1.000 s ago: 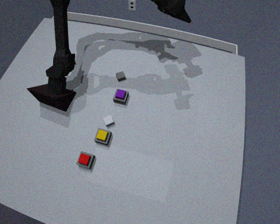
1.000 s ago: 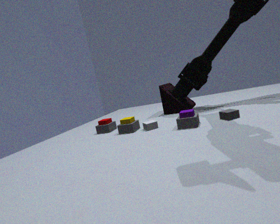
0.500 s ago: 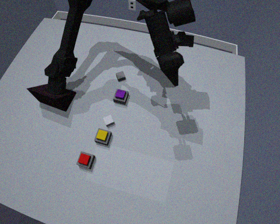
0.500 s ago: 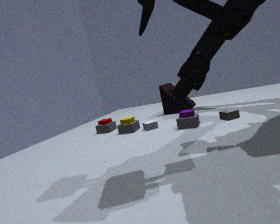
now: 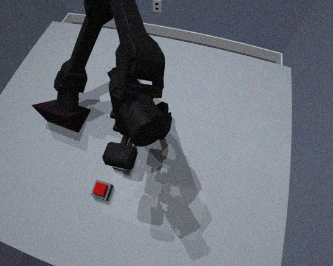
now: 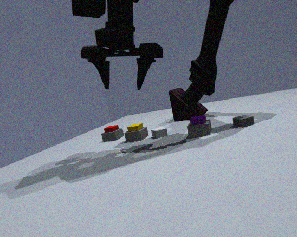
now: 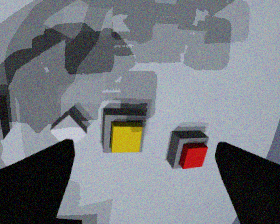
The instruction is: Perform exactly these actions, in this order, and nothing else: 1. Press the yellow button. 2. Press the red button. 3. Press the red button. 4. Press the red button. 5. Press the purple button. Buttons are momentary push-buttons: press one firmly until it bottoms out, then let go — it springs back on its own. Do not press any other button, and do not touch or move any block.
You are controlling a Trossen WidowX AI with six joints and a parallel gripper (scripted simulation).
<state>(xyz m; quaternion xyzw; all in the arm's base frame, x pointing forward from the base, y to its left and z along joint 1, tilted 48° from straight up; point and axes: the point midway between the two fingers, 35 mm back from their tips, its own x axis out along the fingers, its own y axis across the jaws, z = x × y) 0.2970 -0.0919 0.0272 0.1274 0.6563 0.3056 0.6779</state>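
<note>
Now: the yellow button 110 mm below my gripper tip, 40 mm behind it and 20 mm to the right of it. From my gripper tip the other things lie so: white block: 130 mm below, 60 mm behind, 40 mm to the left; then red button: 120 mm to the right, 110 mm below, 60 mm behind; then purple button: 150 mm to the left, 110 mm below, 60 mm behind.
</note>
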